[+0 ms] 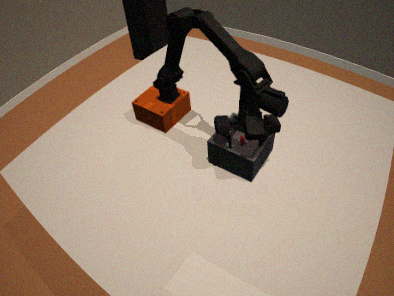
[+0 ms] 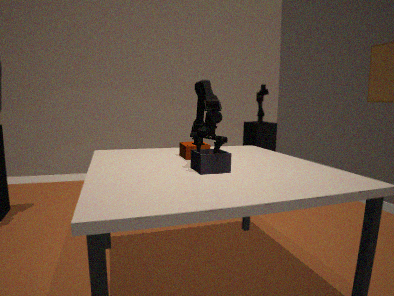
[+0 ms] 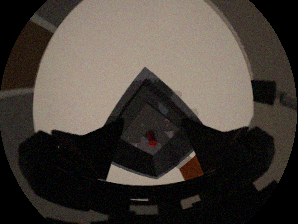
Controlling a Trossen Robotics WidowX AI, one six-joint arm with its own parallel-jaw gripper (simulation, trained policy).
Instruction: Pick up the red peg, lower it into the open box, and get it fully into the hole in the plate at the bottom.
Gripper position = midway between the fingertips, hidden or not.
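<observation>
There is a dark box (image 1: 230,160) here in image 1. I see the box again in image 2, where it is at (image 2: 202,162), and image 3 shows the box (image 3: 146,86) too. As for my gripper (image 1: 245,146), it appears in image 1, and in image 3 I find the gripper (image 3: 153,121) as well.
</observation>
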